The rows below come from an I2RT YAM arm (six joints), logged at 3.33 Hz.
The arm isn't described. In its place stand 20 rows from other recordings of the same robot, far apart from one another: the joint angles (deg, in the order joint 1, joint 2, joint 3, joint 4, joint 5, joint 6), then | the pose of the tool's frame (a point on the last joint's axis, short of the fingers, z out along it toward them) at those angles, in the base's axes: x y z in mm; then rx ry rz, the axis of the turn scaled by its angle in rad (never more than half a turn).
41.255, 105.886, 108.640, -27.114, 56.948, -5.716 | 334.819 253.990 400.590 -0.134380 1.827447 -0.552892
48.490, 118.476, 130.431, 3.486, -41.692, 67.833 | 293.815 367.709 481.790 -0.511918 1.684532 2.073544
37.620, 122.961, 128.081, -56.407, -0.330, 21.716 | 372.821 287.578 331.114 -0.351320 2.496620 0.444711
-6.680, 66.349, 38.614, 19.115, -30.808, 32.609 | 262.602 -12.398 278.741 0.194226 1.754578 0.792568
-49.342, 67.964, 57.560, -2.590, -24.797, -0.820 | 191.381 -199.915 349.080 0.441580 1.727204 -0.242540
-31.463, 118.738, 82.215, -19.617, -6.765, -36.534 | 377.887 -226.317 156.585 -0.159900 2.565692 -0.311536
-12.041, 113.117, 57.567, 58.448, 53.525, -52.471 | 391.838 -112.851 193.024 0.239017 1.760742 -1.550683
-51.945, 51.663, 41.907, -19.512, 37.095, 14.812 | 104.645 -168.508 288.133 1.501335 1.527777 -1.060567
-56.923, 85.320, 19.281, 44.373, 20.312, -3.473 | 127.498 -218.396 137.456 1.147955 1.724051 -1.020319
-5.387, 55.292, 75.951, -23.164, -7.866, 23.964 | 186.548 -12.697 468.329 0.307766 1.596658 0.360771
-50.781, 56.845, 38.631, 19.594, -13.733, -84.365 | 155.542 -177.218 317.551 -0.731763 1.657228 -1.619901
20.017, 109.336, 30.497, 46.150, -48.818, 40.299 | 268.674 126.396 81.232 -0.152383 2.302066 1.493426
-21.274, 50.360, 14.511, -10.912, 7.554, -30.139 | 147.561 -62.476 142.331 -0.125777 2.454255 -0.568446
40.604, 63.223, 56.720, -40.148, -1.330, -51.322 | 171.433 148.045 301.366 -1.722611 1.650349 -0.060981
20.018, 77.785, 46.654, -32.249, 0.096, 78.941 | 238.663 86.888 198.238 1.375407 2.433713 0.501210
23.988, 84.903, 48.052, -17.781, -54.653, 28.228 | 247.056 141.717 200.397 -0.329050 2.591830 1.557836
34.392, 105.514, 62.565, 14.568, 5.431, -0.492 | 337.847 227.176 192.850 -0.565598 1.995878 0.266436
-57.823, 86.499, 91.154, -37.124, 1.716, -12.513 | 177.846 -284.667 397.865 0.876700 2.052809 -0.733104
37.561, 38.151, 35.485, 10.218, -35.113, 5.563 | 116.050 115.077 338.676 -0.909340 1.258354 1.042162
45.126, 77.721, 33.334, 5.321, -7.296, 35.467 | 184.317 191.538 174.073 -0.275077 2.388834 0.857214
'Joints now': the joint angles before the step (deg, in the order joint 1, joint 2, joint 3, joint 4, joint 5, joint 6). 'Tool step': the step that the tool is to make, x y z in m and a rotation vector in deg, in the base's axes. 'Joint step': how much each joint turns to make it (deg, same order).
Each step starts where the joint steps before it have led.
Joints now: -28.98 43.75 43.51 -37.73 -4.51 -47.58
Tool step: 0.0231 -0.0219 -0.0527 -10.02 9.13 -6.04
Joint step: 0.04 8.21 -8.71 13.99 13.09 -6.31
